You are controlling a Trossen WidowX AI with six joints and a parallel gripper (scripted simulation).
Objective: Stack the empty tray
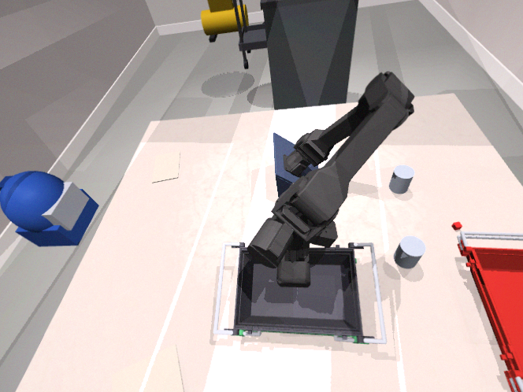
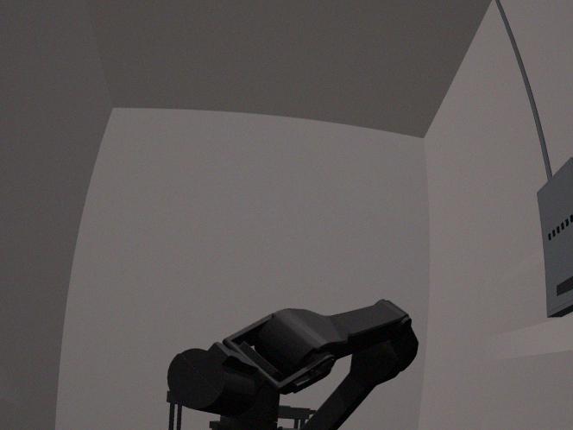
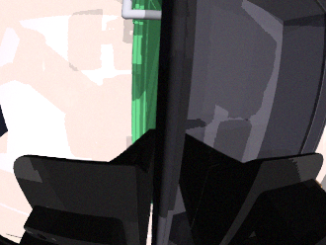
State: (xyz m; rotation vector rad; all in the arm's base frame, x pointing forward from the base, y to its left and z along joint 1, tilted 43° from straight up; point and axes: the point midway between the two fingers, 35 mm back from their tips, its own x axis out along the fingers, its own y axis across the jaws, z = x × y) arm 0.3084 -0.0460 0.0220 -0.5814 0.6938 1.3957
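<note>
Now: the black tray 7 cm ahead of my gripper tip, 1 cm to the right of it and 1 cm above it. From my gripper tip the other things lie so: red block: 44 cm to the left, 11 cm behind, 10 cm below.
</note>
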